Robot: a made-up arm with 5 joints. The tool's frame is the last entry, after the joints. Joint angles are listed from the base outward. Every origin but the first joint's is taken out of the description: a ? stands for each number. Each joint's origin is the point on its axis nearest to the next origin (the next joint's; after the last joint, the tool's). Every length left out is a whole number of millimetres.
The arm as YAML. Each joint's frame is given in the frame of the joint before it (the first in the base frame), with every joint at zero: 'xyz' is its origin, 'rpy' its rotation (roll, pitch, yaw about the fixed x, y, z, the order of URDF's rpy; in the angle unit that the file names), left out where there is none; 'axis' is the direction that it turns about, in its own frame. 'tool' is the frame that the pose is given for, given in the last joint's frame.
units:
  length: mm
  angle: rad
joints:
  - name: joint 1
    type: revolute
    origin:
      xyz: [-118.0, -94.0, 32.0]
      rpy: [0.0, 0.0, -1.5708]
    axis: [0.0, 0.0, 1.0]
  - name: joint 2
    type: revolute
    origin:
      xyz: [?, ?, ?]
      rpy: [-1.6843, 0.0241, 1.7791]
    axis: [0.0, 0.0, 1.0]
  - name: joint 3
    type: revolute
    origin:
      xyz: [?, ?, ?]
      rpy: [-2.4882, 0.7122, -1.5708]
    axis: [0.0, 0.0, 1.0]
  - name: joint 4
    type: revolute
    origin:
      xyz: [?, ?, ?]
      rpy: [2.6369, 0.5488, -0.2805]
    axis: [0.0, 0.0, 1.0]
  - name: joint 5
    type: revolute
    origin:
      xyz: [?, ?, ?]
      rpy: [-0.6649, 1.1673, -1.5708]
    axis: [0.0, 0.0, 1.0]
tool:
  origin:
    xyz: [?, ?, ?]
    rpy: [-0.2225, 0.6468, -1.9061]
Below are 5 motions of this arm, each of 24 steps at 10 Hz.
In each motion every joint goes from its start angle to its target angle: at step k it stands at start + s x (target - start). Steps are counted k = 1, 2, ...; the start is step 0. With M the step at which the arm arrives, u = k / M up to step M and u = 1 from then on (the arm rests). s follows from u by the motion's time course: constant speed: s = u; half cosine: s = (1 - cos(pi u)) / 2; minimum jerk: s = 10 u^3 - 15 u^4 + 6 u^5.
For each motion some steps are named. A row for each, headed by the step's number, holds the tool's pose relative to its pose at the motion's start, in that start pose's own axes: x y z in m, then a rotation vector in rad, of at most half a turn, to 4 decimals.
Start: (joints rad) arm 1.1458 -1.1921 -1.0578 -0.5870 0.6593
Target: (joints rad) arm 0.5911 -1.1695 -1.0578 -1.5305 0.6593
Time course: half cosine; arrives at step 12
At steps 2, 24:
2: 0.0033 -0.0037 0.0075 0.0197 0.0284 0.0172
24: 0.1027 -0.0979 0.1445 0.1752 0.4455 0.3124

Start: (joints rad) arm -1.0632 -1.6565 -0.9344 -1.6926 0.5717
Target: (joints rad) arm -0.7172 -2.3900 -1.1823 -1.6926 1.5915
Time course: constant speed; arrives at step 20
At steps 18, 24:
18: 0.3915 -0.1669 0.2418 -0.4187 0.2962 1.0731
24: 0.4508 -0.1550 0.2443 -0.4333 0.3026 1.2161

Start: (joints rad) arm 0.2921 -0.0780 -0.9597 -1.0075 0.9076
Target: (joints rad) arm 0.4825 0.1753 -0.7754 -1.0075 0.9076
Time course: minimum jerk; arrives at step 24
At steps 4, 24:
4: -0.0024 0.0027 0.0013 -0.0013 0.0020 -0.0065
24: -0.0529 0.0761 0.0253 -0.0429 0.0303 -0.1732

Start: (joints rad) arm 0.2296 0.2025 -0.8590 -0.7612 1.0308
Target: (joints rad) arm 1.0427 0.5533 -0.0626 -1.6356 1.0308
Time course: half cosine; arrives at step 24
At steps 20, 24:
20: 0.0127 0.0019 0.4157 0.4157 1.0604 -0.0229
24: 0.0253 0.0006 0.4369 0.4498 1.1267 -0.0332

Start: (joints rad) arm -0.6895 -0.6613 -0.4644 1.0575 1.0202
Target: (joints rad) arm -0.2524 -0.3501 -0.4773 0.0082 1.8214
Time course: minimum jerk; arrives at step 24
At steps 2, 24:
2: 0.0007 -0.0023 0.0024 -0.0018 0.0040 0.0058
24: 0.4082 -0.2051 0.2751 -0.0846 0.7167 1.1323

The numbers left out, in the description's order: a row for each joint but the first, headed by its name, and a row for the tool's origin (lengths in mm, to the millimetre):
joint 2: -59.0 20.0 0.0
joint 3: -98.0 -24.0 0.0
joint 4: -21.0 -108.0 0.0
joint 5: 222.0 -25.0 0.0
tool: -168.0 329.0 0.0

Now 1 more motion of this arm.
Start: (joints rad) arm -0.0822 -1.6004 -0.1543 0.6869 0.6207
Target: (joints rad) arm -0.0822 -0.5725 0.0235 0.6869 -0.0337
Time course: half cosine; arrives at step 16
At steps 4, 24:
4: -0.0092 0.0433 -0.0552 0.0163 -0.1060 -0.1172
24: 0.2118 0.2654 -0.3783 0.3467 -0.8261 -0.6093

